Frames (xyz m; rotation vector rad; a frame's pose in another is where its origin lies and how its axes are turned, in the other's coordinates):
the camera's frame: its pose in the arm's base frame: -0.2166 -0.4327 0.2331 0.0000 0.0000 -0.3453
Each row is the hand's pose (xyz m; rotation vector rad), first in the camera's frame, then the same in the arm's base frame.
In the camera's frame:
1: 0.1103 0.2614 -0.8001 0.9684 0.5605 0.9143
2: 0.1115 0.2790 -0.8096 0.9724 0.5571 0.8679
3: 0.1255 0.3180 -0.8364 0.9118 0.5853 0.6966
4: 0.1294 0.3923 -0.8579 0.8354 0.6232 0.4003
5: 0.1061 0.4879 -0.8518 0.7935 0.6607 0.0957
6: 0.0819 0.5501 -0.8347 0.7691 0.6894 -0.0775
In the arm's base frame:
1: -0.0243 -0.2241 -0.5670 1.0269 0.3772 0.6053
2: -0.0172 -0.2079 -0.5765 1.0316 0.3738 0.5590
3: 0.0091 -0.1759 -0.6033 0.9830 0.4133 0.3853
4: 0.0379 -0.1074 -0.6248 0.9234 0.4671 0.0866
5: 0.0484 -0.0095 -0.6187 0.8968 0.5155 -0.2183
6: 0.0467 0.0572 -0.6016 0.8821 0.5508 -0.3913

